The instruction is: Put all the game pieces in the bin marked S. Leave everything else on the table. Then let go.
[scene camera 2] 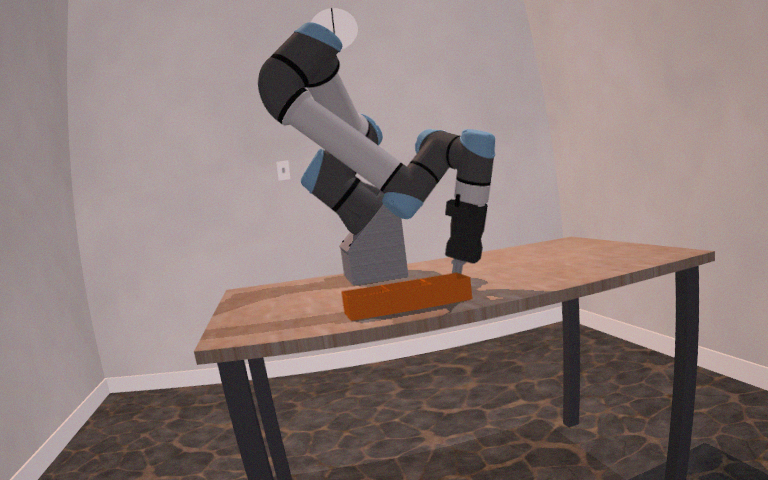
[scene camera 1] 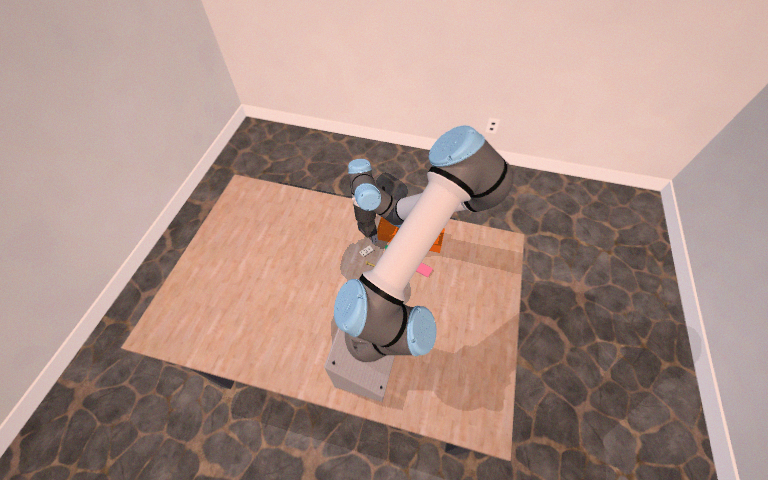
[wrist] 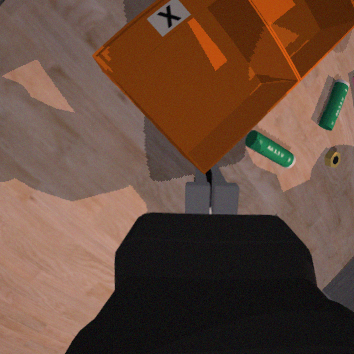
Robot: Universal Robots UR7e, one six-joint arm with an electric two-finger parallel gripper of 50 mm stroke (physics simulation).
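Frame: origin at the arm's base, x ahead, y left, z up, level; centimetres.
Seen in the pictures: gripper, fingertip midpoint: (scene camera 1: 374, 242) (wrist: 205, 177); arm's base at its link origin: (scene camera 2: 370, 214).
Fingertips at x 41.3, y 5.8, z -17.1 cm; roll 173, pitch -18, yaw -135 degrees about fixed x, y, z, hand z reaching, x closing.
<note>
Offsets run from my fingertips to a thing's top centre. "spot": to the spot under its first point.
A white domino {dx -4.1, dy +2.5, dz -0.3 cm} (scene camera 1: 366, 250) with dark dots lies on the table just in front of the fingers in scene camera 1. It is mostly hidden under the gripper in the wrist view. My gripper (scene camera 1: 374, 240) (scene camera 2: 456, 270) (wrist: 205, 177) is shut, with its fingers together and no piece seen between them. It is low, beside the near corner of the orange bin row {spot: dx +0.5, dy -23.8, dz +3.1 cm} (scene camera 1: 437, 246) (scene camera 2: 407, 297) (wrist: 246, 126). The compartment marked X {spot: dx +7.0, dy -2.5, dz -0.3 cm} (wrist: 160, 85) is nearest to it. The S label does not show. The interior of the bins is partly out of view.
Two green batteries {dx -3.1, dy -5.6, dz +0.4 cm} (wrist: 270, 149) {dx -5.2, dy -13.8, dz +0.4 cm} (wrist: 334, 105) lie beside the bin row. A brass nut {dx -10.2, dy -10.8, dz -0.1 cm} (wrist: 332, 158) lies near them. A brass screw {dx -9.4, dy -0.2, dz +0.3 cm} (scene camera 1: 370, 264) lies in front of the domino. A pink block {dx -8.3, dy -20.2, dz +0.0 cm} (scene camera 1: 424, 270) lies to the right, beyond the forearm.
</note>
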